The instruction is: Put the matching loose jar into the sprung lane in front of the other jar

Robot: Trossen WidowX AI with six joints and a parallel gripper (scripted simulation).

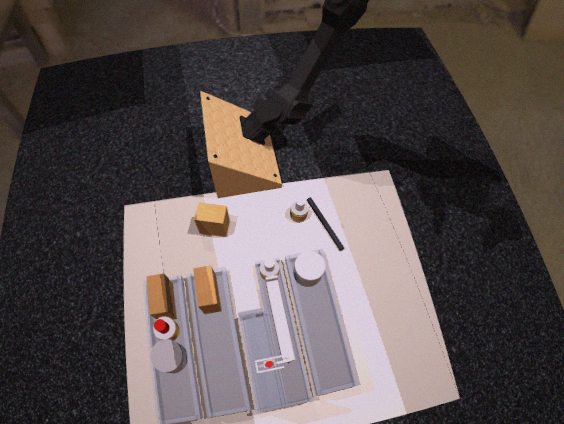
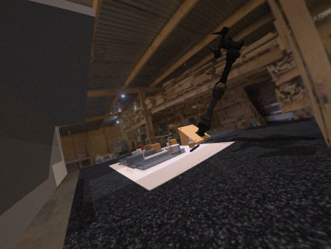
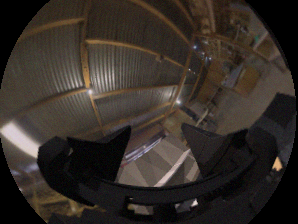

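My gripper tip is 68 cm above the black stick, 25 cm short of it and 16 cm to the left of it. Round my gripper tip: tan cube (65 cm below, 40 cm to the right, 21 cm ahead); then sprung lane (67 cm below, 48 cm ahead, 32 cm to the right); then red dot (61 cm below, 52 cm ahead, 33 cm to the right).
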